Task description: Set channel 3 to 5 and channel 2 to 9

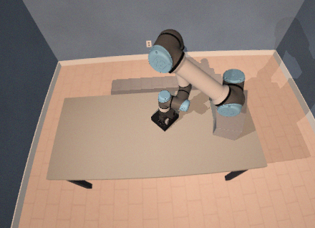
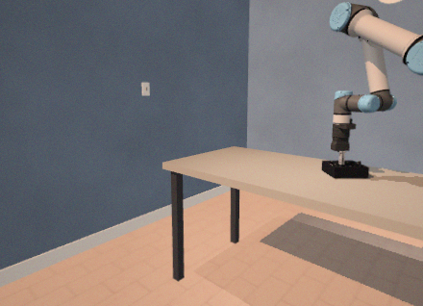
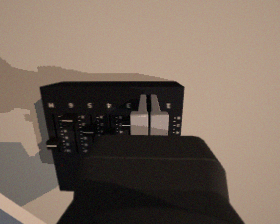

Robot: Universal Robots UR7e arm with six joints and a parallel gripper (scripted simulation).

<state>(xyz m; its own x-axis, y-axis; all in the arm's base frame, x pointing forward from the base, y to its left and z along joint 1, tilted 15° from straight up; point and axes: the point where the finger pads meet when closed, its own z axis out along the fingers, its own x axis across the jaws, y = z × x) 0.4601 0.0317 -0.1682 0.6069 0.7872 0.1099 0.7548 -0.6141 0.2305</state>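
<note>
My gripper is now 3 cm to the left of the channel 3 fader cap and 2 cm above it. Round my hand: channel 1 fader cap: 6 cm ahead, 2 cm to the right, 2 cm below; then channel 4 fader cap: 6 cm to the right, 2 cm below; then channel 5 fader cap: 2 cm behind, 7 cm to the right, 2 cm below.
</note>
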